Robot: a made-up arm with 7 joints. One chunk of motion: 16 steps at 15 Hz.
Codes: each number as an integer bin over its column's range. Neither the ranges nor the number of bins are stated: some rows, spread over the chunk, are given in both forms.
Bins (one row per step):
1: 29 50 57 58 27 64 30
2: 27 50 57 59 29 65 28
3: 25 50 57 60 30 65 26
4: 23 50 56 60 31 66 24
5: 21 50 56 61 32 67 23
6: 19 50 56 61 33 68 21
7: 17 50 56 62 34 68 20
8: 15 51 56 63 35 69 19
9: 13 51 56 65 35 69 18
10: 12 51 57 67 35 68 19
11: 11 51 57 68 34 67 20
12: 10 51 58 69 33 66 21
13: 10 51 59 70 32 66 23
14: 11 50 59 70 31 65 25
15: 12 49 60 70 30 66 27
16: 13 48 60 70 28 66 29
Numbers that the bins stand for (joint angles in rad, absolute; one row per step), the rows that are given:
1: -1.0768 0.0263 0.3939 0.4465 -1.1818 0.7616 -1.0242
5: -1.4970 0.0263 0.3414 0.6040 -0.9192 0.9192 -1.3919
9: -1.9172 0.0788 0.3414 0.8141 -0.7616 1.0242 -1.6545
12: -2.0747 0.0788 0.4465 1.0242 -0.8667 0.8667 -1.4970
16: -1.9172 -0.0788 0.5515 1.0768 -1.1293 0.8667 -1.0768
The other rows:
2: -1.1818 0.0263 0.3939 0.4990 -1.0768 0.8141 -1.1293
3: -1.2869 0.0263 0.3939 0.5515 -1.0242 0.8141 -1.2343
4: -1.3919 0.0263 0.3414 0.5515 -0.9717 0.8667 -1.3394
6: -1.6020 0.0263 0.3414 0.6040 -0.8667 0.9717 -1.4970
7: -1.7071 0.0263 0.3414 0.6566 -0.8141 0.9717 -1.5495
8: -1.8121 0.0788 0.3414 0.7091 -0.7616 1.0242 -1.6020
10: -1.9697 0.0788 0.3939 0.9192 -0.7616 0.9717 -1.6020
11: -2.0222 0.0788 0.3939 0.9717 -0.8141 0.9192 -1.5495
13: -2.0747 0.0788 0.4990 1.0768 -0.9192 0.8667 -1.3919
14: -2.0222 0.0263 0.4990 1.0768 -0.9717 0.8141 -1.2869
15: -1.9697 -0.0263 0.5515 1.0768 -1.0242 0.8667 -1.1818

